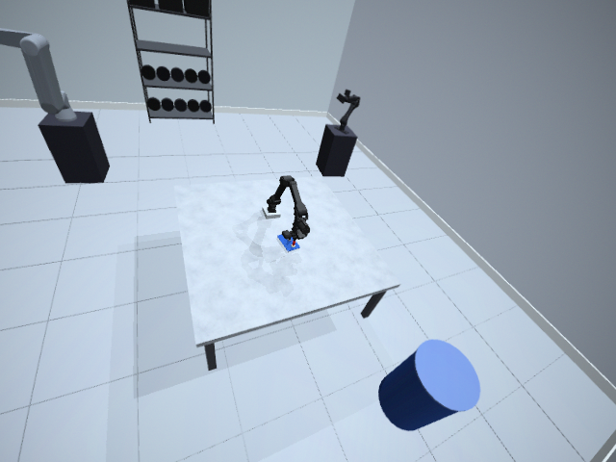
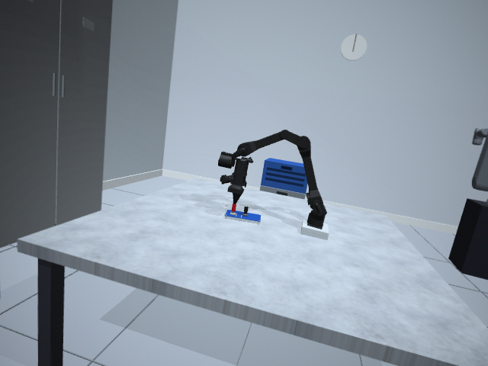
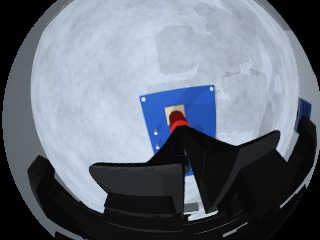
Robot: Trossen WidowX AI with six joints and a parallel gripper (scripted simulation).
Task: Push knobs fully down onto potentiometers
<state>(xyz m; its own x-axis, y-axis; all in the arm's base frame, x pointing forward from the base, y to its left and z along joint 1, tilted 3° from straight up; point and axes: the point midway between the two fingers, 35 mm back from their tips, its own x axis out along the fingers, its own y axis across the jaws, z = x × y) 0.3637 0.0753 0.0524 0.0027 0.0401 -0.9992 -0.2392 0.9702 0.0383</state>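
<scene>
The red knob lies 20 mm below my gripper tip. Round my gripper tip: black knob 50 mm behind, 10 mm to the right, 10 mm below.
</scene>
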